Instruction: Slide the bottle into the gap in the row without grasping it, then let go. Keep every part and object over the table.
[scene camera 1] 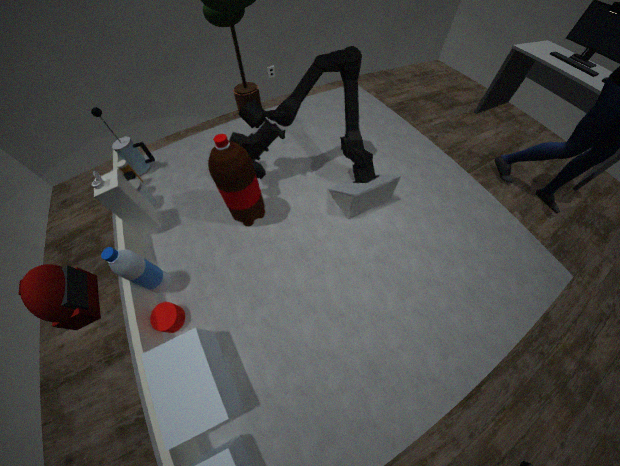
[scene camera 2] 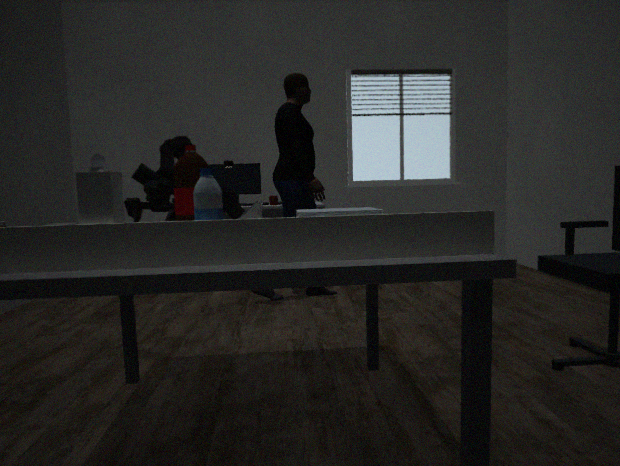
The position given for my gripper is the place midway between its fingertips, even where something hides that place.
My gripper shows in scene camera 1 [232, 172] and in scene camera 2 [150, 224]. A large brown bottle shows in scene camera 1 and in scene camera 2. A blue-capped bottle shows in scene camera 1 [127, 264] and in scene camera 2 [208, 205]. A red cylinder shows in scene camera 1 [167, 317]; in scene camera 2 it is hidden by a low wall. The same spot on the large brown bottle: [scene camera 1: 230, 165] is [scene camera 2: 205, 161].
